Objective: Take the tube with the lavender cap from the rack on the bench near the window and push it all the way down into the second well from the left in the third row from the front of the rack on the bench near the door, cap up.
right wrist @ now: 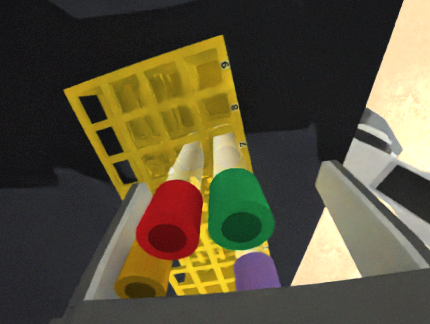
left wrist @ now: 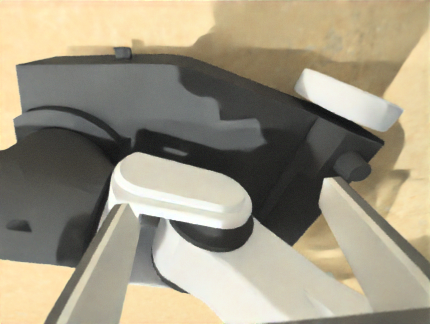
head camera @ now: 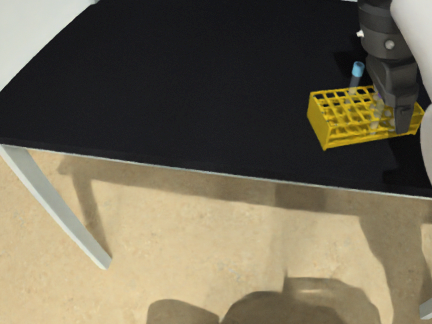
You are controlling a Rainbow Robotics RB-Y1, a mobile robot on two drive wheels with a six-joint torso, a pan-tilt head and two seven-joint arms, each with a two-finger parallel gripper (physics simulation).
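Frame: origin at the robot's base, x right, y back, z down, level; millimetres.
Seen in the pictures: left gripper, fingertip midpoint: point(left wrist: 226, 202); right gripper, fingertip midpoint: point(right wrist: 233, 183) point(head camera: 389, 109).
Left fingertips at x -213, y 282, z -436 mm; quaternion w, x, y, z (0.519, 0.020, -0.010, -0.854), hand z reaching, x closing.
Offsets run from my left fingertips to a thing's top centre. "pt": to the spot under its first point. Level surfaces: height alone.
The tube with the lavender cap {dx +164, dy -707, dz -598 mm} point(head camera: 379, 95) point(right wrist: 257, 271) stands in a yellow rack {dx +143, dy -733, dz -535 mm} point(head camera: 317, 121) point(right wrist: 145, 66). In the right wrist view its cap is at the bottom, cut off by the gripper body, below the green cap. My right gripper point(head camera: 402, 125) point(right wrist: 233, 183) is open above the rack, with several capped tubes showing between and near its fingers; the head camera shows it over the rack's right part, hiding some wells. My left gripper point(left wrist: 226, 202) is open and empty over the robot's own base. A second rack does not show.
In the right wrist view a red cap {dx +183, dy -751, dz -598 mm} point(right wrist: 170, 220), a green cap {dx +197, dy -734, dz -598 mm} point(right wrist: 241, 207) and an orange cap {dx +153, dy -753, dz -598 mm} point(right wrist: 142, 270) stand close to the lavender one. A blue-capped tube {pt dx +110, dy -733, dz -593 mm} point(head camera: 358, 69) stands at the rack's back. The black bench top {dz -478 mm} point(head camera: 175, 90) has its front edge below the rack.
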